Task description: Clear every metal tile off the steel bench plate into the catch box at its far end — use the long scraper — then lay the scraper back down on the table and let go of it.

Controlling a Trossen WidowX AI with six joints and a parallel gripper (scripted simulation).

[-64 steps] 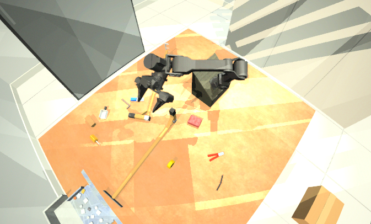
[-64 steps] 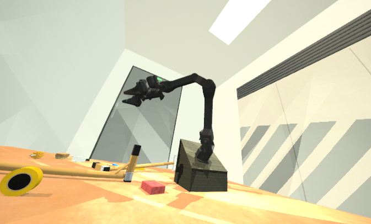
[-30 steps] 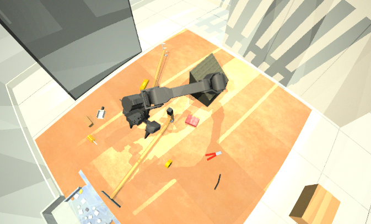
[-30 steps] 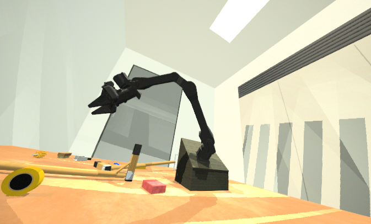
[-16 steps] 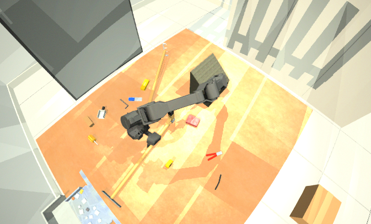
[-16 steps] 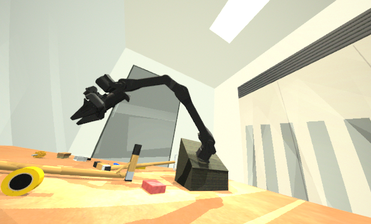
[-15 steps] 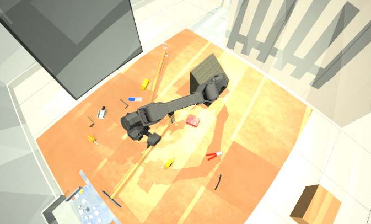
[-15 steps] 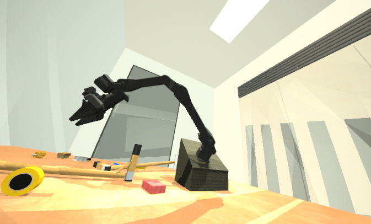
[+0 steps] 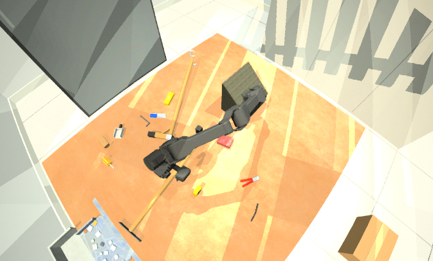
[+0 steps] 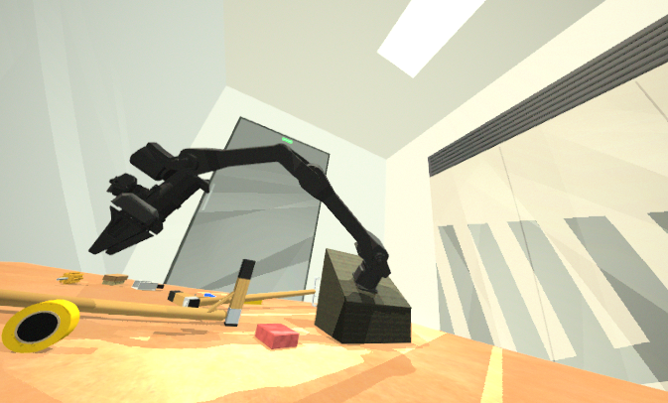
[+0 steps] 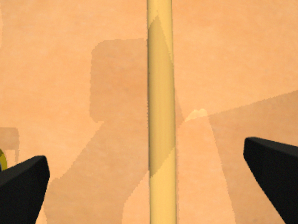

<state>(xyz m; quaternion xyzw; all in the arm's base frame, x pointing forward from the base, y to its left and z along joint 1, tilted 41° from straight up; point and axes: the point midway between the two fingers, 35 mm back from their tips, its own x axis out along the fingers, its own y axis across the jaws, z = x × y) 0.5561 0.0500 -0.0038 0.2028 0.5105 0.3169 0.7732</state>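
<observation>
My gripper tip is 3 cm short of the long scraper, 1 cm to the left of it and 4 cm above it. Round my gripper tip: yellow screwdriver 21 cm ahead, 32 cm to the right, 9 cm below; red block 34 cm behind, 2 cm to the left, 9 cm below; yellow tape roll 5 cm behind, 12 cm to the left, 8 cm below.
</observation>
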